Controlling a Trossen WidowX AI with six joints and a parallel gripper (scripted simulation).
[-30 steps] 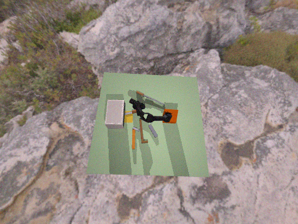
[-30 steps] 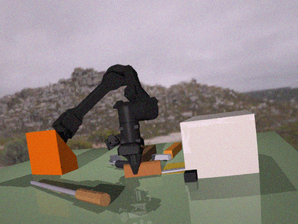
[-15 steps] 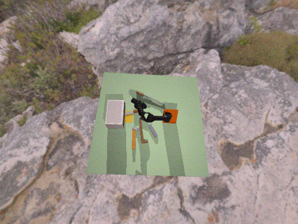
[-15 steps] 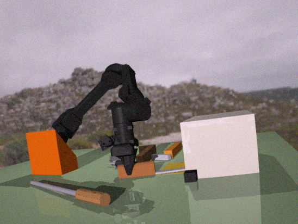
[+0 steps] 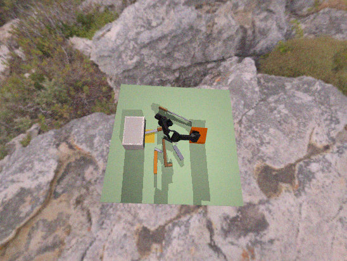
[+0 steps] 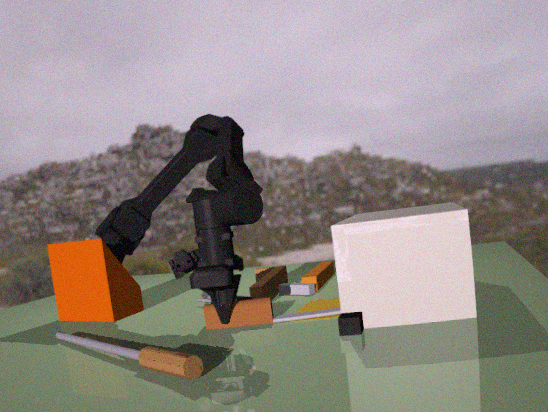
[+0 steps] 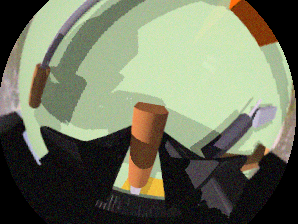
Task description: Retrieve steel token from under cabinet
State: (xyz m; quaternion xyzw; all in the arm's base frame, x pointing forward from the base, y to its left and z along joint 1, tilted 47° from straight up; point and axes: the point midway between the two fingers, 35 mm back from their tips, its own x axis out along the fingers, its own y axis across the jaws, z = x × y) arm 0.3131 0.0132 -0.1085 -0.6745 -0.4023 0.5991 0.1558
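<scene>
Now: gripper tip 170 mm past the grey bar and 250 mm to the right of it. From my gripper tip the other things lie so: grey token (300 mm ahead, 150 mm to the left); orange bar (40 mm ahead, 370 mm to the left, 10 mm above).
</scene>
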